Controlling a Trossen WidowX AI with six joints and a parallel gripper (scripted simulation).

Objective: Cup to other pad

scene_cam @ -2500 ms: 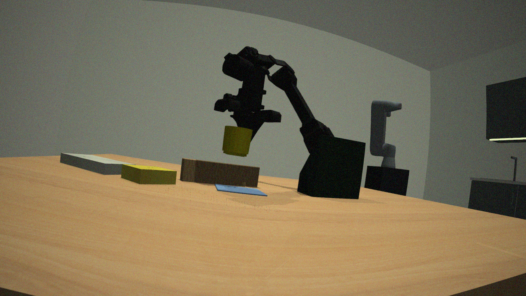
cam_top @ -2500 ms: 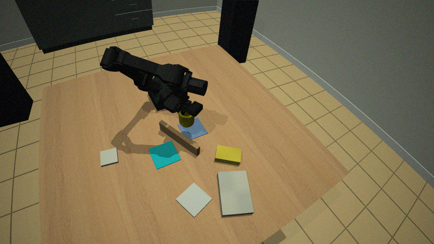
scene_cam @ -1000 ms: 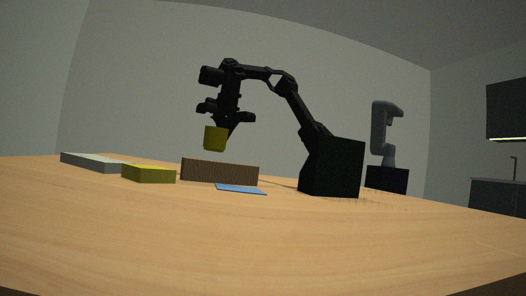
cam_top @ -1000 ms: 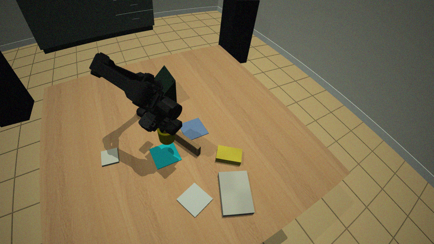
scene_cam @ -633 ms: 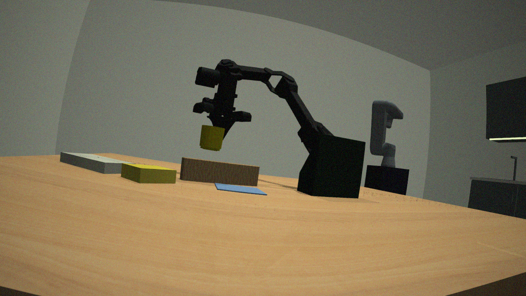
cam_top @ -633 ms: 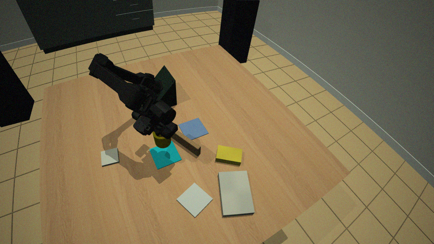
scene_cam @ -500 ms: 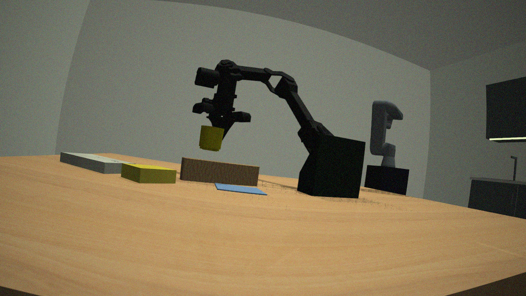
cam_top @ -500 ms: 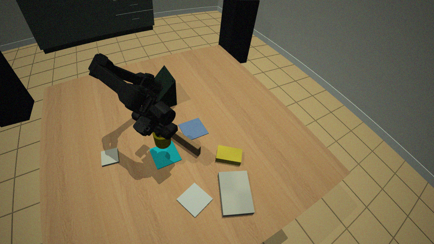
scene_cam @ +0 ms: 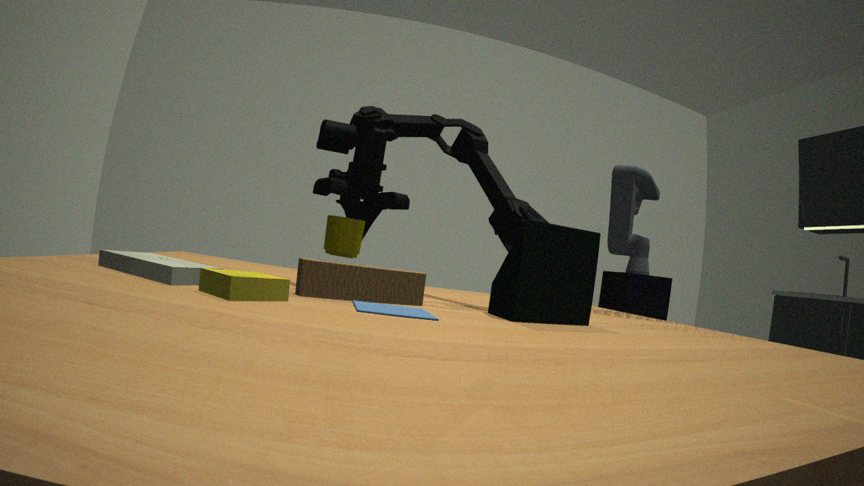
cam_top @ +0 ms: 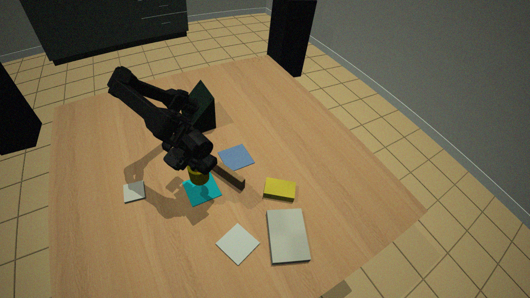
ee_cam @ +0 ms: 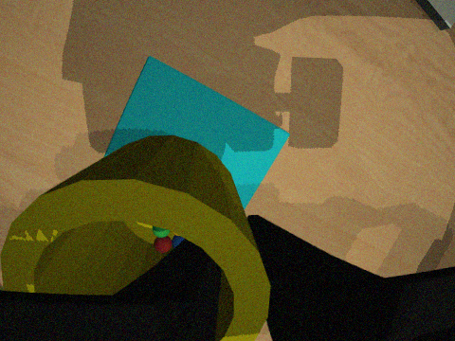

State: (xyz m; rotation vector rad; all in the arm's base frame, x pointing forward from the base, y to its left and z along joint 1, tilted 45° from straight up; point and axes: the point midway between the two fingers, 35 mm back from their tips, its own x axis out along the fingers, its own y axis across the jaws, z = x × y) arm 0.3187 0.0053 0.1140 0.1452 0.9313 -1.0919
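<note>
My gripper tip is now 20 mm short of the cyan pad, 20 mm to the right of it and 110 mm above it. Round my gripper tip: yellow cup: 20 mm ahead, 20 mm to the left; wooden bar: 30 mm behind, 100 mm to the left, 80 mm below; red marble: 20 mm ahead, 30 mm to the left, 20 mm below.
</note>
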